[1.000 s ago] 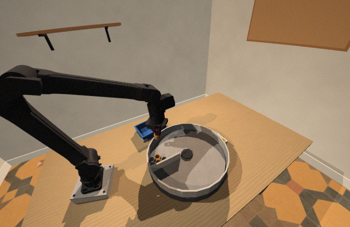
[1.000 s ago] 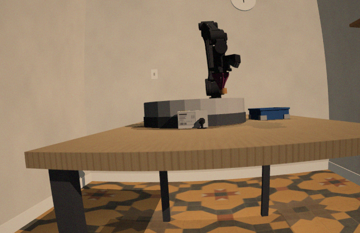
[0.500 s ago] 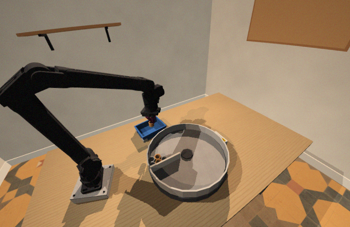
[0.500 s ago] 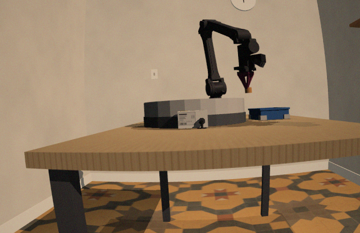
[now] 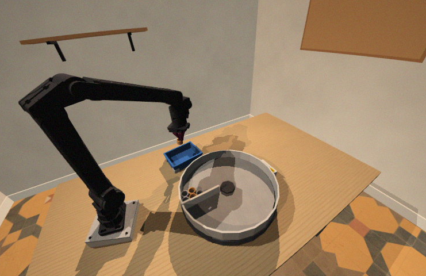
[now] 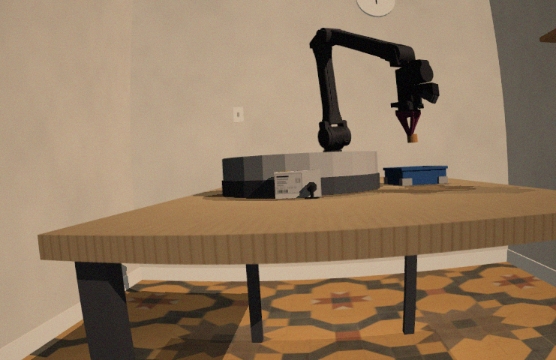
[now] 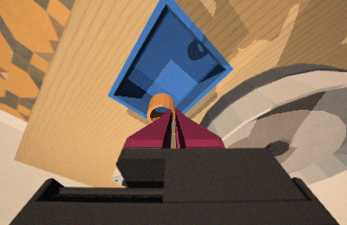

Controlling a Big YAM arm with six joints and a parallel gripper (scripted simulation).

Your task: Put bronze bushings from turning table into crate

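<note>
Now: hand 1 cm past the blue crate, 1 cm to the right of it and 13 cm above it. Also, from my hand: grey turning table: 13 cm ahead, 32 cm to the right, 10 cm below.
</note>
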